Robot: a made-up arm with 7 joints. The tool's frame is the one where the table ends. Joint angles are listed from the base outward.
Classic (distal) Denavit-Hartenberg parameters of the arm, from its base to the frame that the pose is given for. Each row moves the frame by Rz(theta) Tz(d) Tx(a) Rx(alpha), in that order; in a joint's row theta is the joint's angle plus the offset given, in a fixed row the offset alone. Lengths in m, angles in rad.
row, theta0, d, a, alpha
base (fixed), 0, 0, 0, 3.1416
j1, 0, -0.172, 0.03, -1.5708
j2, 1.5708, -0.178, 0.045, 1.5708
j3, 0, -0.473, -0.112, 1.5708
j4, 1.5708, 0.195, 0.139, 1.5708
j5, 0, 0.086, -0.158, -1.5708
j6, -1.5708, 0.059, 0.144, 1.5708
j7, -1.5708, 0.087, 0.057, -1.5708
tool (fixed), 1.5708, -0.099, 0, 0
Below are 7 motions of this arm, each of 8 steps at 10 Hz.
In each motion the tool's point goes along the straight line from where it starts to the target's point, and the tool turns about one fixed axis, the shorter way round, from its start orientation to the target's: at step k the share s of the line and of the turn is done. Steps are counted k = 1, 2, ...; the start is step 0. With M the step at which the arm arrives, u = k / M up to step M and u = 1 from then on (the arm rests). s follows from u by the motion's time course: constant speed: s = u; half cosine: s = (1 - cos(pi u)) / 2; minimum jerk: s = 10 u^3 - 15 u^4 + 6 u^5.
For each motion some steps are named. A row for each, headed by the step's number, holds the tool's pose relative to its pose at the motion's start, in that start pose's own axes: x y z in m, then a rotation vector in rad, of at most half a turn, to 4 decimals.
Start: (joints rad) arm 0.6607 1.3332 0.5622 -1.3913 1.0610 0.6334 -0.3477
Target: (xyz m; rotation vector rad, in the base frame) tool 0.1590 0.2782 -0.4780 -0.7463 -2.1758 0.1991
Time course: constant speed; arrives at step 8
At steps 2, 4, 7, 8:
2: -0.0062 0.0213 -0.0130 0.0427 -0.0974 -0.0554
4: -0.0124 0.0426 -0.0261 0.0853 -0.1948 -0.1107
7: -0.0217 0.0745 -0.0456 0.1493 -0.3409 -0.1938
8: -0.0248 0.0852 -0.0521 0.1706 -0.3896 -0.2215

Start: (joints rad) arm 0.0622 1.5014 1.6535 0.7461 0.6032 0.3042 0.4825
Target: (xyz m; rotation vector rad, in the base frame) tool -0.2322 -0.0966 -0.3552 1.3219 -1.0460 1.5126
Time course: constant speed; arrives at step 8
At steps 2, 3, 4, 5, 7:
2: -0.0404 0.0660 0.0333 0.1240 -0.2184 -0.1458
3: -0.0606 0.0990 0.0500 0.1860 -0.3275 -0.2187
4: -0.0808 0.1320 0.0666 0.2479 -0.4367 -0.2916
5: -0.1009 0.1650 0.0833 0.3099 -0.5459 -0.3645
7: -0.1413 0.2310 0.1166 0.4339 -0.7642 -0.5103

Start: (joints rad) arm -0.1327 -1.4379 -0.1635 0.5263 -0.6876 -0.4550 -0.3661
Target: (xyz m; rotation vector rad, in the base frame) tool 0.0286 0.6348 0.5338 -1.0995 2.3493 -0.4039
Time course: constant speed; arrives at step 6
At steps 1, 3, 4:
1: 0.0122 0.0177 0.0304 -0.0931 0.1759 -0.0245
3: 0.0366 0.0530 0.0912 -0.2792 0.5277 -0.0735
4: 0.0488 0.0706 0.1215 -0.3723 0.7036 -0.0980

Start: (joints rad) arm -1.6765 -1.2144 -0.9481 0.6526 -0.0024 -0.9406 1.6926
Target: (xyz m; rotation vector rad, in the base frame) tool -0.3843 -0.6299 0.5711 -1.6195 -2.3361 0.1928
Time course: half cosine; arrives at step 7
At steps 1, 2, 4, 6, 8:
1: -0.0034 0.0074 0.0202 -0.0224 0.0537 -0.0236
2: -0.0129 0.0279 0.0768 -0.0852 0.2040 -0.0898
4: -0.0420 0.0907 0.2493 -0.2766 0.6625 -0.2915
6: -0.0652 0.1411 0.3877 -0.4301 1.0301 -0.4533
8: -0.0686 0.1485 0.4079 -0.4525 1.0838 -0.4769

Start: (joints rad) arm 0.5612 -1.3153 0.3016 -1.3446 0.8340 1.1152 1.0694
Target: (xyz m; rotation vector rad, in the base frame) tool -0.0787 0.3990 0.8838 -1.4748 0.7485 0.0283
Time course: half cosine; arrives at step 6
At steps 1, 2, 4, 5, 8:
1: -0.0089 0.0164 0.0045 -0.0177 0.0169 -0.0417
2: -0.0334 0.0611 0.0168 -0.0662 0.0630 -0.1555
4: -0.1002 0.1832 0.0504 -0.1985 0.1889 -0.4666
5: -0.1246 0.2279 0.0627 -0.2469 0.2350 -0.5804
8: -0.1336 0.2443 0.0672 -0.2646 0.2518 -0.6221

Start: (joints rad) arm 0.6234 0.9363 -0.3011 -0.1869 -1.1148 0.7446 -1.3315
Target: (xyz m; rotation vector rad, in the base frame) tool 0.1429 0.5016 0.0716 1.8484 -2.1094 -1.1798
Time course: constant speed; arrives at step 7
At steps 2, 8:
2: 0.0343 0.0405 -0.0057 0.0880 -0.1625 -0.0635
8: 0.1200 0.1417 -0.0199 0.3080 -0.5687 -0.2223

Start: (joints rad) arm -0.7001 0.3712 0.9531 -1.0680 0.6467 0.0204 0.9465
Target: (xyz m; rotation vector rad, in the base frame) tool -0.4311 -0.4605 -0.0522 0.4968 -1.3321 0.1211
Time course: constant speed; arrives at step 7
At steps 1, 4, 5, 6, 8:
1: 0.0067 -0.0345 -0.0180 0.0347 0.0073 -0.0122
4: 0.0267 -0.1380 -0.0719 0.1390 0.0292 -0.0488
5: 0.0334 -0.1725 -0.0899 0.1737 0.0366 -0.0610
6: 0.0400 -0.2070 -0.1079 0.2085 0.0439 -0.0732
8: 0.0467 -0.2415 -0.1259 0.2432 0.0512 -0.0854

